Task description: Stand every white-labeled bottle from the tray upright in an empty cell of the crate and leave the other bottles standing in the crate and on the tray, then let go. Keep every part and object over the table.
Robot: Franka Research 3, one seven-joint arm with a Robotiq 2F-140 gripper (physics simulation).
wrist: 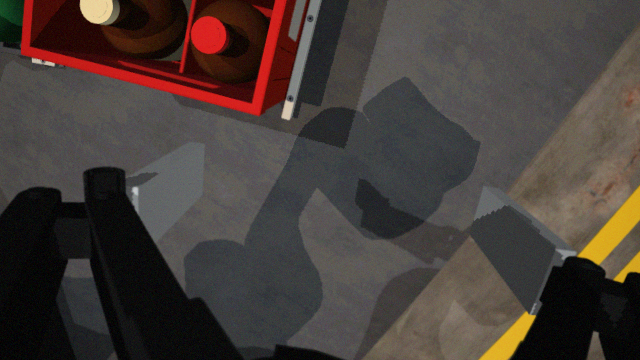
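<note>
The red crate (150,82) shows in part at the upper left of the wrist view. A brown bottle with a cream cap (100,9) stands in one of its cells, and a brown bottle with a red cap (210,35) stands in the corner cell beside it. Their labels are hidden from above. My gripper (341,190) is wide open with nothing between its fingers, below and to the right of the crate in the view, apart from it. The tray with the white-labeled bottles cannot be made out in this view.
A grey metal rail (303,55) runs along the crate's right side. A green thing (11,20) shows in part at the upper left corner, outside the crate. Yellow stripes (612,225) cross the brown floor at the lower right. Shadows of the arm fall below the crate.
</note>
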